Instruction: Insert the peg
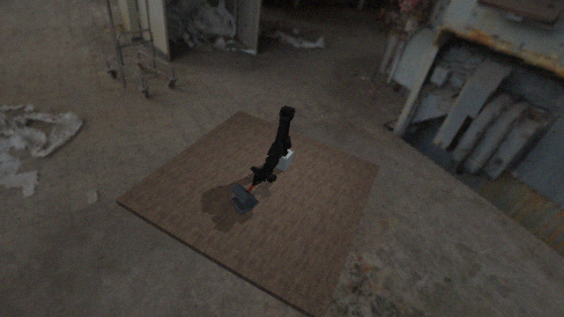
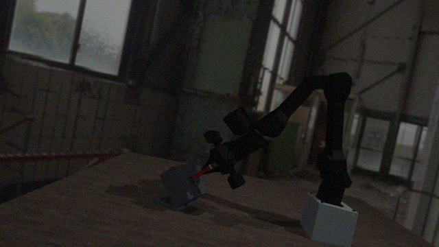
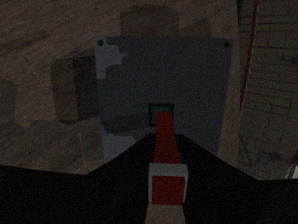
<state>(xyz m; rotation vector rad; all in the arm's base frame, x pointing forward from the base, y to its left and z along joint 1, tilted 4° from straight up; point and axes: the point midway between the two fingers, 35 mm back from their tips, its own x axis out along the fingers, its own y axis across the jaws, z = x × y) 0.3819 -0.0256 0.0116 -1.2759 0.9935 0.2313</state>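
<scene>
Right now the red square-sided peg is 10 mm behind my gripper tip and 10 mm above it. Also, from my gripper tip: grey sloped panel 60 mm below, 50 mm ahead, 30 mm to the right.
</scene>
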